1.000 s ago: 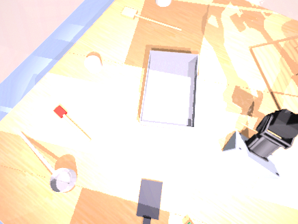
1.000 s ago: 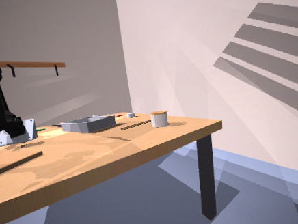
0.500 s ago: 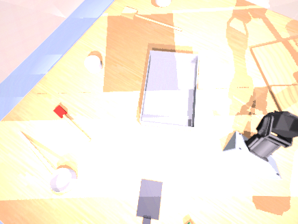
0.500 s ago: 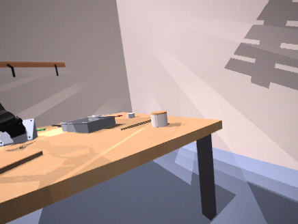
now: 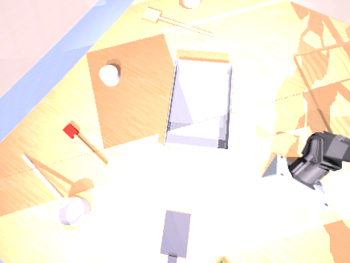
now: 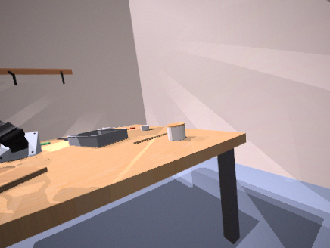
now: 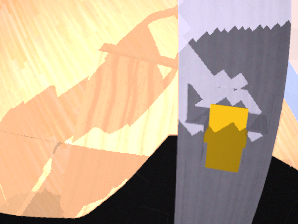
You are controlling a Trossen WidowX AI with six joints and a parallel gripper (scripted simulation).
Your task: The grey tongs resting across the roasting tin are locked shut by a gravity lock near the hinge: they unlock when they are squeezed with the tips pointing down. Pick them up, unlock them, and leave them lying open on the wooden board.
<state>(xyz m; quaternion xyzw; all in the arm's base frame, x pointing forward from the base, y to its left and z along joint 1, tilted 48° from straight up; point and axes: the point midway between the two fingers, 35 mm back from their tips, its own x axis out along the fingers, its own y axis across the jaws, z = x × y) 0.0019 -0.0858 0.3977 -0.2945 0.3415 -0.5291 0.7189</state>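
Now: gripper tip 10 mm to the right of the yellow lock piece and 40 mm below it. From my gripper tip the other things lie so: wooden board (50 mm behind, 230 mm below); then grey roasting tin (370 mm ahead, 280 mm to the left, 210 mm below); then lidded white jar (620 mm ahead, 140 mm to the right, 200 mm below).
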